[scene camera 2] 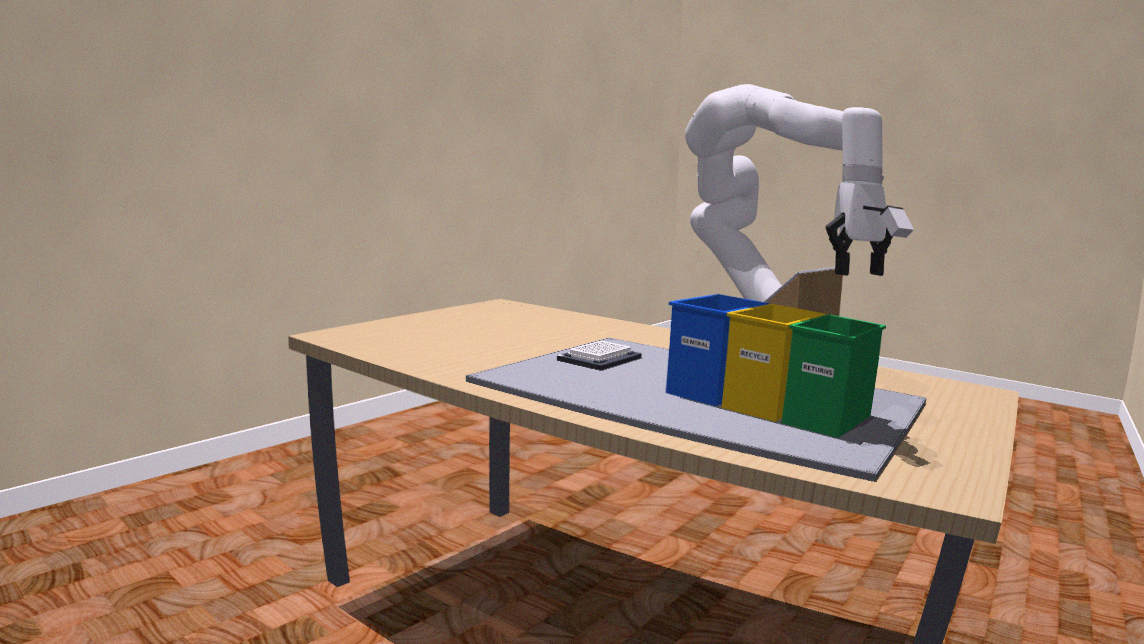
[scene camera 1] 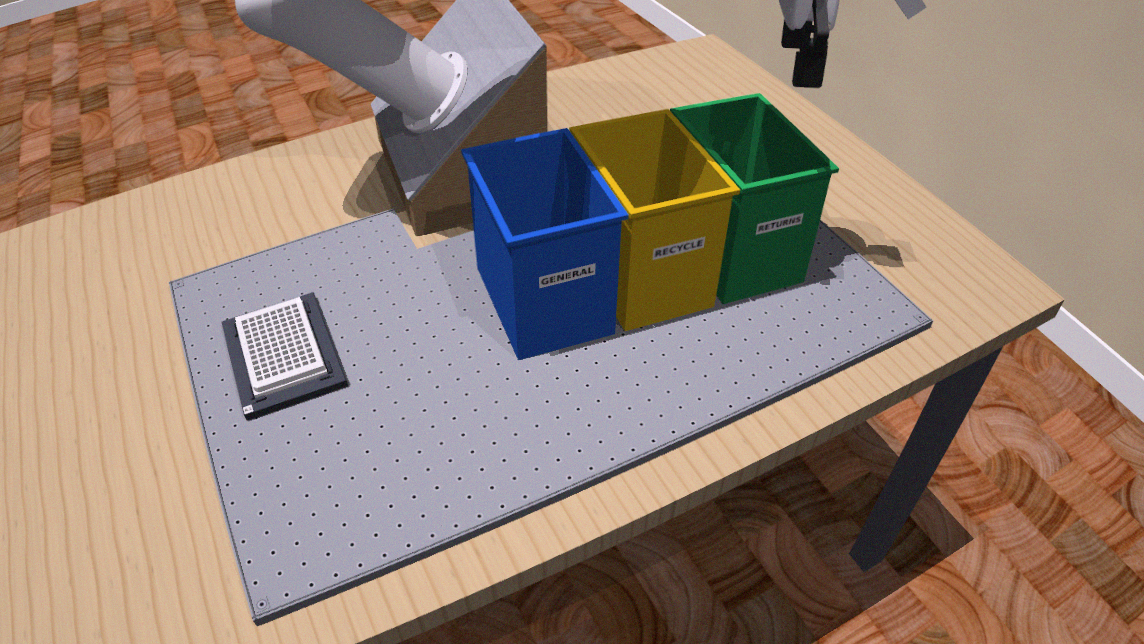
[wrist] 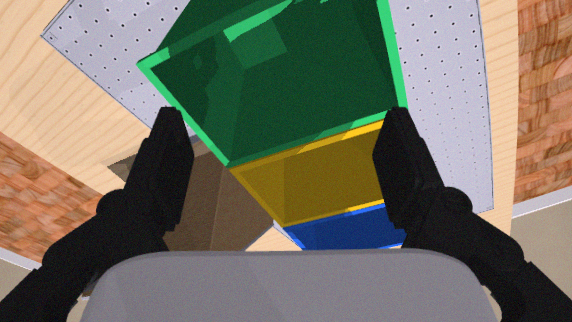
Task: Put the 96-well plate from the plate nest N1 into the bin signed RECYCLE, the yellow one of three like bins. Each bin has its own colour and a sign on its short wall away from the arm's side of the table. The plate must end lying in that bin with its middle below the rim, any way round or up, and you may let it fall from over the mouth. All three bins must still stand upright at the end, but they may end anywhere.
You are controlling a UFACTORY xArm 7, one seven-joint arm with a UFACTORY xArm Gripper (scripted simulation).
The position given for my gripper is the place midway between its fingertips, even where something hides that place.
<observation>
In view: my gripper point(scene camera 2: 859, 274), a white 96-well plate point(scene camera 1: 279, 348), a yellow recycle bin point(wrist: 332, 175) and a blue general bin point(scene camera 1: 554, 288).
The white 96-well plate is seen too in scene camera 2 point(scene camera 2: 601, 350). The blue general bin is seen too in the wrist view point(wrist: 367, 228). My gripper also shows in scene camera 1 point(scene camera 1: 800, 66) and in the wrist view point(wrist: 284, 130).
</observation>
